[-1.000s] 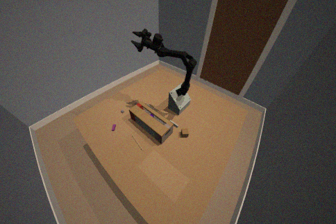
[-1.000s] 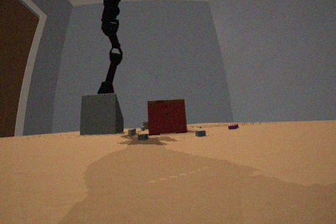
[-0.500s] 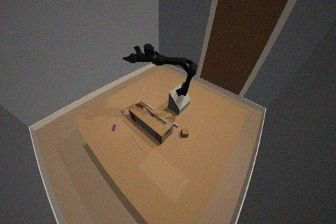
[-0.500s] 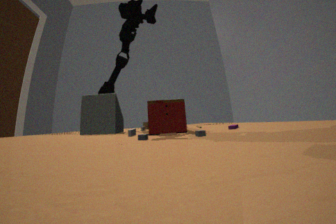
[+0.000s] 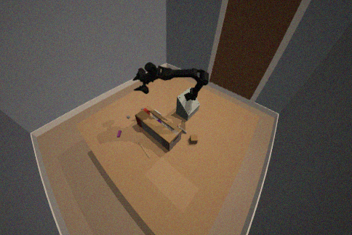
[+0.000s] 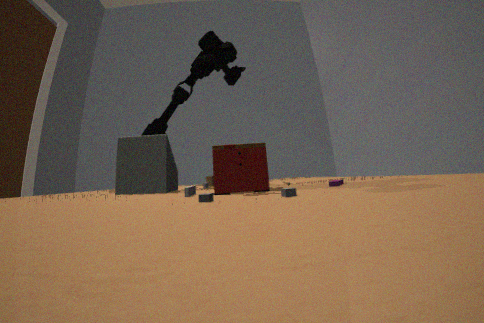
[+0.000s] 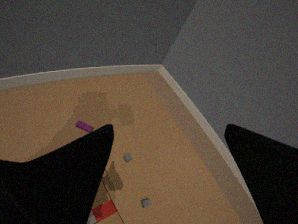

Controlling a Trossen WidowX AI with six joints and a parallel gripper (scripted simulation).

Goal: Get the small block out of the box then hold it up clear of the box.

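My gripper tip is 33 cm above the long box, 19 cm to the right of it and 7 cm past it. Round my gripper tip: thin rod 39 cm below, 26 cm to the left, 15 cm ahead; brown cube 46 cm to the left, 37 cm below, 19 cm behind; purple block 31 cm below, 18 cm to the left, 6 cm behind.
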